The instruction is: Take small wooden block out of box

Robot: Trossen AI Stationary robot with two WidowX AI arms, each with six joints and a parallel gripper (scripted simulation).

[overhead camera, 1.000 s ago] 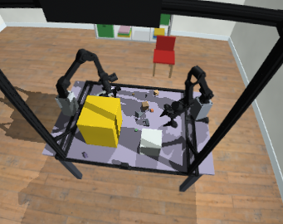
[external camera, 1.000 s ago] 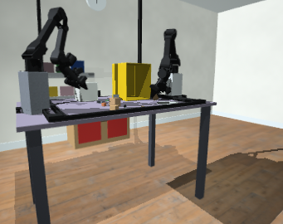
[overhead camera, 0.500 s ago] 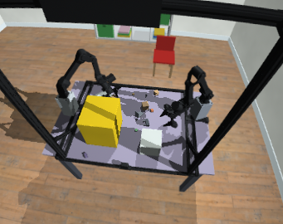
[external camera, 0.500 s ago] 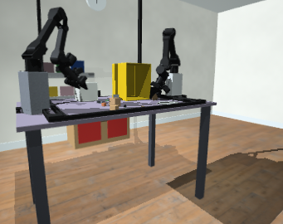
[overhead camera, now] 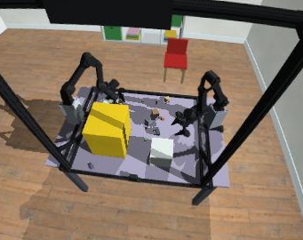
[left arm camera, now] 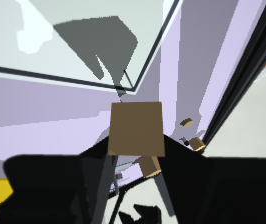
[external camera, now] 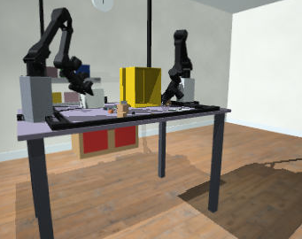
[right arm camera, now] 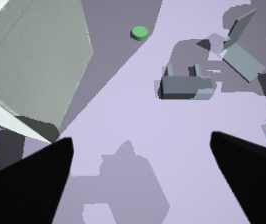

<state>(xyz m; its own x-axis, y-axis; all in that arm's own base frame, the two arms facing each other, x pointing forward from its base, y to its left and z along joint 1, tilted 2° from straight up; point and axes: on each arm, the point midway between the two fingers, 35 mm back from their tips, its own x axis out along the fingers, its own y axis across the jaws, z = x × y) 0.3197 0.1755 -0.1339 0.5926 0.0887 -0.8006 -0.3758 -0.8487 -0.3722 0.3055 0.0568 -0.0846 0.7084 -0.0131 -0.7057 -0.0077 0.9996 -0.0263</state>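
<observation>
Right now my left hand is 90 mm to the right of the marked square, 70 mm above it and 30 mm short of it. From my left hand the other things lie so: grey part: 290 mm to the right, 220 mm behind, 60 mm below.
</observation>
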